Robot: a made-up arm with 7 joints.
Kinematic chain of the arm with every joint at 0, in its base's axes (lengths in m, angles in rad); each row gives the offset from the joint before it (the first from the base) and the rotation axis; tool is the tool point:
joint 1: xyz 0 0 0.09 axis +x
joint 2: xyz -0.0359 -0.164 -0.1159 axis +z
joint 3: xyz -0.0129 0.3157 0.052 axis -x
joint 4: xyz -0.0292 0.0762 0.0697 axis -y
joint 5: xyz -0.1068 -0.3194 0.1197 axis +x
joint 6: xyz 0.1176 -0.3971 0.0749 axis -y
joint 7: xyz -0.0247 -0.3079 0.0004 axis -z
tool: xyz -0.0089 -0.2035 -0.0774
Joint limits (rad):
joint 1: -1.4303..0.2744
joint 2: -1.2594..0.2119
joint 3: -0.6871..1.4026
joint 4: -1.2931..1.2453
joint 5: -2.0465..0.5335
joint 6: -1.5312..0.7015
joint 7: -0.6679..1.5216
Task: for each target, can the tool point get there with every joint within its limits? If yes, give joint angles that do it. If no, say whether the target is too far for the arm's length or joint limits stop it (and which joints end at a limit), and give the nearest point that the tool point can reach.
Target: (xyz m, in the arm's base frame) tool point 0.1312 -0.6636 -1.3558
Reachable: no: joint limits stop it (at a limit: joint 1, joint 2, joint 3, joint 4) | nearest point 0.0327 -0.4929 -0.8717 | short by 0.523 m
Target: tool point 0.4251 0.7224 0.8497
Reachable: yes | joints -1.1036 -0.6508 0.7610 -0.9207 -0.7336 -0.4686 0.4439
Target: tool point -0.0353 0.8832 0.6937
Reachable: yes | joints -0.9843 -0.8225 0.2426 -0.0644 -1.2480 -0.3684 0.4514
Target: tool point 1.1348 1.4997 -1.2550
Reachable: no: too far | nearest point 0.6564 0.8338 -0.6452 | short by 1.022 m
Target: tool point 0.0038 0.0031 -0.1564
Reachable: no: joint limits stop it (at a limit: joint 1, joint 2, joint 3, joint 5, joint 7) | nearest point -0.0487 0.2230 -0.5736 | short by 0.475 m
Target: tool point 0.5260 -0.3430 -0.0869
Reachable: no: joint limits stop it (at a limit: joint 1, joint 2, joint 3, joint 6, joint 7) | nearest point 0.6543 -0.4109 -0.0959 | short by 0.145 m
